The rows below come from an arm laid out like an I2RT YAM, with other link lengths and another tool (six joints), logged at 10 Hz.
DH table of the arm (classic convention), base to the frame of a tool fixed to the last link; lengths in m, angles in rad. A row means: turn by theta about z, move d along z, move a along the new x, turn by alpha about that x. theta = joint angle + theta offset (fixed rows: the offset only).
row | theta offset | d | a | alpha
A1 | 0 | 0.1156 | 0.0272 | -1.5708
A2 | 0 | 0 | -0.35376 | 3.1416
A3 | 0.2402 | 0 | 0.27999 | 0
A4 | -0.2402 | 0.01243 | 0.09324 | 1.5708
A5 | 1.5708 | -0.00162 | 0 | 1.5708
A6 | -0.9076 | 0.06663 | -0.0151 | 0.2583
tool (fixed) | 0 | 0.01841 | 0 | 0
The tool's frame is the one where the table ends.
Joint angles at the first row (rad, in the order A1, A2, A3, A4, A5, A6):
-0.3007 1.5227 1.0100 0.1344 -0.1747 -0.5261
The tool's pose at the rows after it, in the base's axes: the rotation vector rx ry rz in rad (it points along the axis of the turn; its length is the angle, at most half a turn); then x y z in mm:
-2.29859 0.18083 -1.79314 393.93 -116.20 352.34
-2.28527 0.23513 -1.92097 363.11 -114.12 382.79
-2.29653 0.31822 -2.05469 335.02 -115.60 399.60
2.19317 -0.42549 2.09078 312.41 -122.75 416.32
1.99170 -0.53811 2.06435 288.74 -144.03 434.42
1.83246 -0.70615 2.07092 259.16 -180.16 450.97
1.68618 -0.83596 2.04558 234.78 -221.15 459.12
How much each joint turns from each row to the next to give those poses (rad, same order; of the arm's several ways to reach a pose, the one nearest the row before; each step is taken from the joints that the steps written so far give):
0.0000 -0.1136 -0.0185 -0.0102 0.0407 0.0117
-0.0014 -0.1125 -0.0144 -0.0259 0.0801 0.0052
-0.0001 -0.0916 -0.0322 0.0021 0.1135 -0.0099
-0.0041 -0.0638 -0.0114 0.0093 0.1418 -0.0134
-0.0550 -0.0421 -0.0057 0.0462 0.1150 -0.0193
-0.1466 -0.0215 0.0214 0.0006 -0.0051 0.0635
-0.1574 0.0204 0.0181 0.0313 -0.0206 0.0466

